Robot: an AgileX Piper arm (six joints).
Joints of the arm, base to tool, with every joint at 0 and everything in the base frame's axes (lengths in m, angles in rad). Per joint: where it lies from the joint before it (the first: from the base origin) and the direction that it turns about. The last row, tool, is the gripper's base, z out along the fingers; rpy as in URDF.
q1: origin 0 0 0.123 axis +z
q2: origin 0 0 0 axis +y
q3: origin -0.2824 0 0.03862 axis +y
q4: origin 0.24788 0 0.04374 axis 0.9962 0 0.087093
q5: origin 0 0 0 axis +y
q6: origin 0.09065 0 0.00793 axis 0.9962 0 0.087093
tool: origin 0 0 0 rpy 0 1.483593 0
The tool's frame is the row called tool.
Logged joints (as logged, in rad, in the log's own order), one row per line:
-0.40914 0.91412 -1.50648 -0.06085 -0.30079 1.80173
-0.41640 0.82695 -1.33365 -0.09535 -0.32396 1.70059
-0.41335 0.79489 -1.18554 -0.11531 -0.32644 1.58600
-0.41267 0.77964 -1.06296 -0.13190 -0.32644 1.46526
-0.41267 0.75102 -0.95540 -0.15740 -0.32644 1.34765
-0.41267 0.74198 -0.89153 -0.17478 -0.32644 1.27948
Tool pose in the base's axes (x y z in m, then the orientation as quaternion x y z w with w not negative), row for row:
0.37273 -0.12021 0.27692 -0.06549 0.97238 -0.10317 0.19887
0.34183 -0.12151 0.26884 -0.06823 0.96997 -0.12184 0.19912
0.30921 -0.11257 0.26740 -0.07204 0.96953 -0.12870 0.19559
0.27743 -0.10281 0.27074 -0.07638 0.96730 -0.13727 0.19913
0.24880 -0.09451 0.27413 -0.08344 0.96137 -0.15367 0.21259
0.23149 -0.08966 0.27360 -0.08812 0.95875 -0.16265 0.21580
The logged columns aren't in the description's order. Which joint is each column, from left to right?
Columns, left to right: q6, q5, q3, q4, q1, q2.
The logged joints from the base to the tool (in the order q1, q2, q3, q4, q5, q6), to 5 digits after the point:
-0.30079 1.80173 -1.50648 -0.06085 0.91412 -0.40914
-0.32396 1.70059 -1.33365 -0.09535 0.82695 -0.41640
-0.32644 1.58600 -1.18554 -0.11531 0.79489 -0.41335
-0.32644 1.46526 -1.06296 -0.13190 0.77964 -0.41267
-0.32644 1.34765 -0.95540 -0.15740 0.75102 -0.41267
-0.32644 1.27948 -0.89153 -0.17478 0.74198 -0.41267

